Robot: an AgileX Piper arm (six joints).
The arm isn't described. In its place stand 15 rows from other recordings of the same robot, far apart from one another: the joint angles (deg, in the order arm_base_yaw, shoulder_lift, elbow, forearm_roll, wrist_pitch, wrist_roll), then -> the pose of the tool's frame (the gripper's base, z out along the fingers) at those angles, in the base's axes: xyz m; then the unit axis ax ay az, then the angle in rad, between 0 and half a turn.
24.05, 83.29, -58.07, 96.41, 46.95, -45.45 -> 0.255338 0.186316 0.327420 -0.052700 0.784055 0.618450 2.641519
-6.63, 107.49, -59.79, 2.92, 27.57, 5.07 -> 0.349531 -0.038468 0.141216 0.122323 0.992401 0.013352 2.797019
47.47, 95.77, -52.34, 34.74, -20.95, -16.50 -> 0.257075 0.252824 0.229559 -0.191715 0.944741 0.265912 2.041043
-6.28, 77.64, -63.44, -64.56, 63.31, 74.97 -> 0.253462 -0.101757 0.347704 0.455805 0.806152 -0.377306 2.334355
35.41, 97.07, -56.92, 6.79, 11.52, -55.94 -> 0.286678 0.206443 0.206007 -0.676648 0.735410 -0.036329 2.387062
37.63, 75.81, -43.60, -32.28, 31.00, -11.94 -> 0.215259 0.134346 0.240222 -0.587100 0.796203 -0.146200 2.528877
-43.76, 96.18, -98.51, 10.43, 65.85, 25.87 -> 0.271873 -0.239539 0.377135 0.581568 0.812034 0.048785 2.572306
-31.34, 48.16, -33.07, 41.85, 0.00, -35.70 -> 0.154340 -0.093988 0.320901 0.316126 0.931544 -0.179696 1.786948
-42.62, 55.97, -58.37, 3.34, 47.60, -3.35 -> 0.141938 -0.125289 0.374103 0.341145 0.927762 -0.151256 2.322331
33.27, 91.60, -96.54, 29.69, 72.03, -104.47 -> 0.252652 0.217051 0.399912 -0.922976 0.377148 0.076646 2.451384
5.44, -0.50, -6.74, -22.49, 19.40, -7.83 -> 0.048350 -0.007010 0.224679 -0.234837 0.941814 -0.240494 1.739132
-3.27, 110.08, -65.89, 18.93, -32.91, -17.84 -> 0.428602 -0.040554 0.221524 0.089624 0.987997 -0.125818 1.721805
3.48, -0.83, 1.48, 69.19, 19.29, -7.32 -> 0.050083 0.031198 0.194306 0.289653 0.793491 0.535231 2.054710
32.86, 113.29, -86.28, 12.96, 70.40, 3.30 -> 0.312819 0.224950 0.204621 0.214958 -0.972096 -0.093923 3.036277
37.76, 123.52, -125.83, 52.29, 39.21, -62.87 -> 0.374123 0.347347 0.364872 -0.582710 0.730853 0.355393 2.060943
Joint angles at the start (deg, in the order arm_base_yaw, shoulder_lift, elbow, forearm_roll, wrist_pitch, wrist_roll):
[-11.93, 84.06, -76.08, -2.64, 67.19, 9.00]
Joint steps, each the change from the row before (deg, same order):
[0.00, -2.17, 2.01, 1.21, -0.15, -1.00]
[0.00, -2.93, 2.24, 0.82, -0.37, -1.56]
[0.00, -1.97, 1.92, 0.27, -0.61, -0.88]
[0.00, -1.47, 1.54, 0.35, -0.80, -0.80]
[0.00, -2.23, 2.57, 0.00, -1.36, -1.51]
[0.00, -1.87, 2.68, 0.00, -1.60, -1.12]
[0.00, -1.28, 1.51, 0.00, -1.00, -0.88]
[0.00, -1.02, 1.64, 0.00, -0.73, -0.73]
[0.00, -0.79, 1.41, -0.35, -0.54, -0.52]
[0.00, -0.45, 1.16, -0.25, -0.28, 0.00]
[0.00, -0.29, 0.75, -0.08, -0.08, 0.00]
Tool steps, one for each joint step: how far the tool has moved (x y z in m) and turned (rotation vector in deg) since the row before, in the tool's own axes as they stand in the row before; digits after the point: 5 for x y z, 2 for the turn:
[0.00955, 0.00026, -0.00448, -1.15, -0.14, -0.52]
[0.01128, -0.00044, -0.00750, -0.88, -0.96, -1.23]
[0.00825, -0.00053, -0.00307, -0.31, -0.63, -0.77]
[0.00599, -0.00007, -0.00172, -0.38, -0.70, -0.66]
[0.00958, -0.00080, -0.00144, -0.07, -1.02, -1.51]
[0.00907, -0.00052, 0.00109, -0.04, -0.79, -1.12]
[0.00537, -0.00020, -0.00051, -0.02, -0.77, -0.88]
[0.00588, -0.00013, 0.00138, 0.00, -0.11, -0.73]
[0.00511, -0.00053, 0.00167, 0.30, 0.08, -0.69]
[0.00421, -0.00032, 0.00239, 0.21, 0.43, -0.13]
[0.00289, -0.00008, 0.00156, 0.07, 0.38, -0.04]

